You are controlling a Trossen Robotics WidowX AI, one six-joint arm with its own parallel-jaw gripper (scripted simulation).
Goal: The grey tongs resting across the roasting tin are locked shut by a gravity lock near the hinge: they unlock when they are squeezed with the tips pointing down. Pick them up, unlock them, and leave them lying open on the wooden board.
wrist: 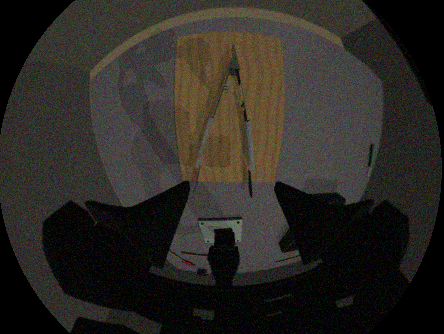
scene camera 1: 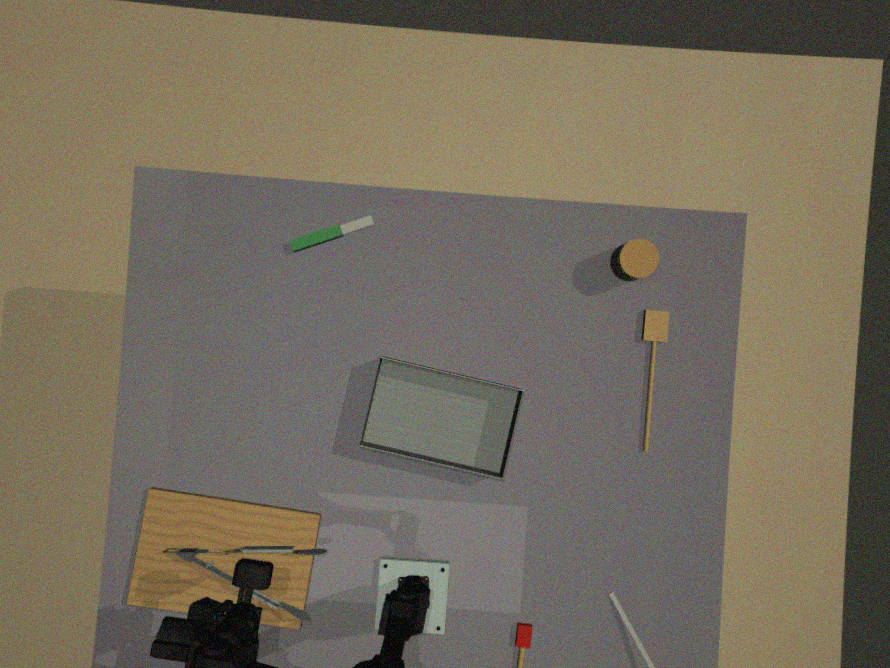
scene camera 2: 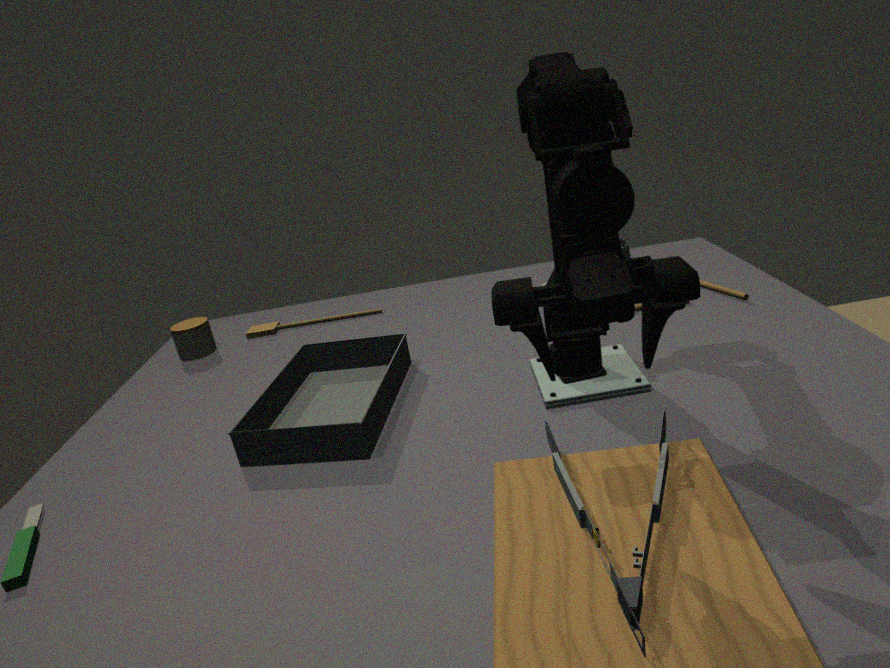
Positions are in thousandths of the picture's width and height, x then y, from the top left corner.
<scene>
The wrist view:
my gripper: 526,558
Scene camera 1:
my gripper: 290,891
cork-topped pot: 717,387
wooden spatula: 737,484
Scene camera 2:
my gripper: 675,559
cork-topped pot: 217,507
wooden spatula: 306,492
</scene>
